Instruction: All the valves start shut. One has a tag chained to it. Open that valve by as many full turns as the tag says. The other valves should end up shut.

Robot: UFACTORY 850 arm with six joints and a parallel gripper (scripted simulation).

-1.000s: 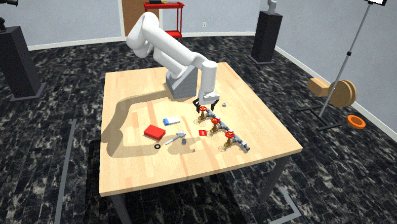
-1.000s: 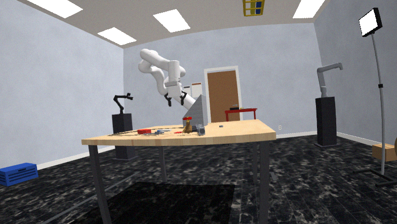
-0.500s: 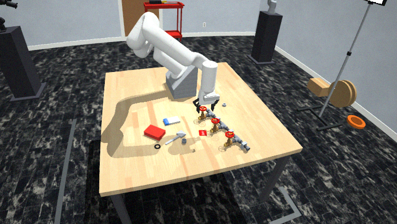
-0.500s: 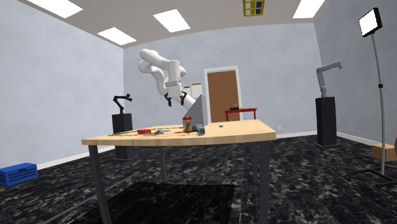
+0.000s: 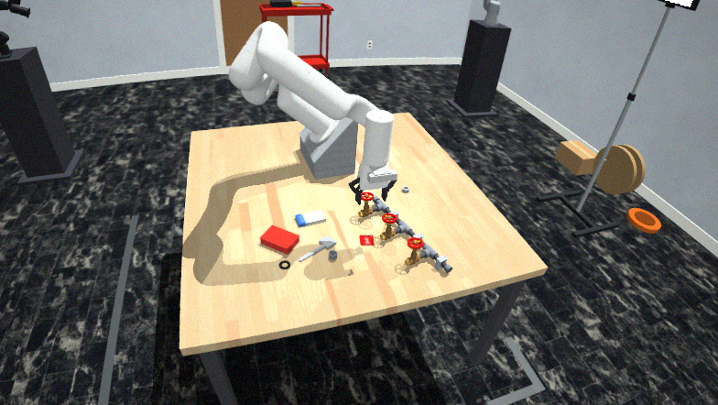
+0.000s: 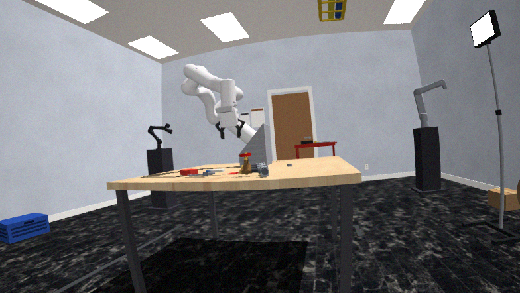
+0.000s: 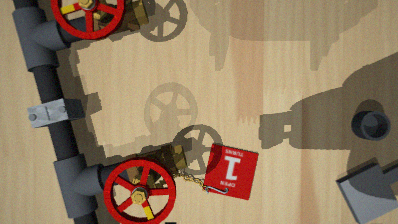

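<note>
Now: the red tag 10 mm behind my hand and 200 mm below it. From my hand the other things lie so: grey cylinder: 50 mm ahead, 140 mm to the right, 190 mm below; grey tool: 180 mm to the right, 190 mm below; white card: 170 mm behind, 180 mm to the right, 190 mm below.
</note>
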